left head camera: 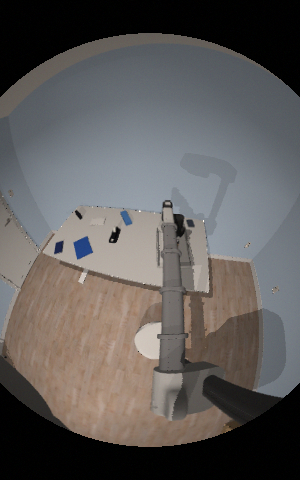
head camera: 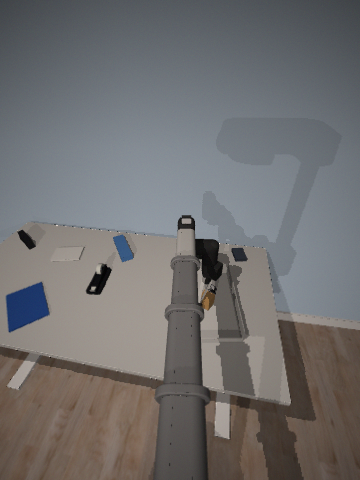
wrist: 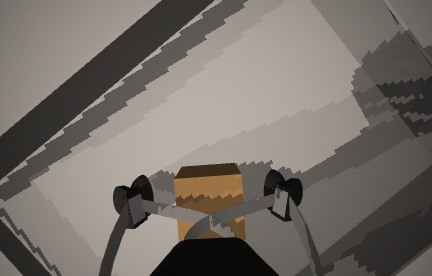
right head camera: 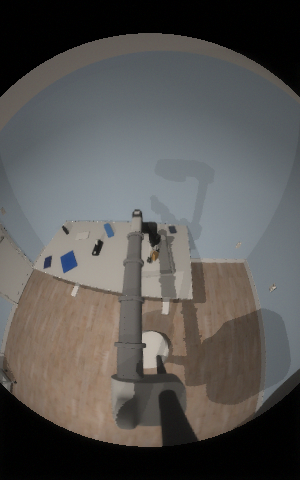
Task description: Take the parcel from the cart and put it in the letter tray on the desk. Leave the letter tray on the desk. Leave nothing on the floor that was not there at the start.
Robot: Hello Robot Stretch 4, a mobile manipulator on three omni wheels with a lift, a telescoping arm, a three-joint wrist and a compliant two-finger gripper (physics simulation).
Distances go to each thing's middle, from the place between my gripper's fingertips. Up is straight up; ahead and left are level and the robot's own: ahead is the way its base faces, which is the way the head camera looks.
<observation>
Right now my hand is 30 mm below the grey letter tray (head camera: 222,322) and 10 mm short of it. From my hand the other things lie so: brown parcel (wrist: 205,188) (20 mm above).
</observation>
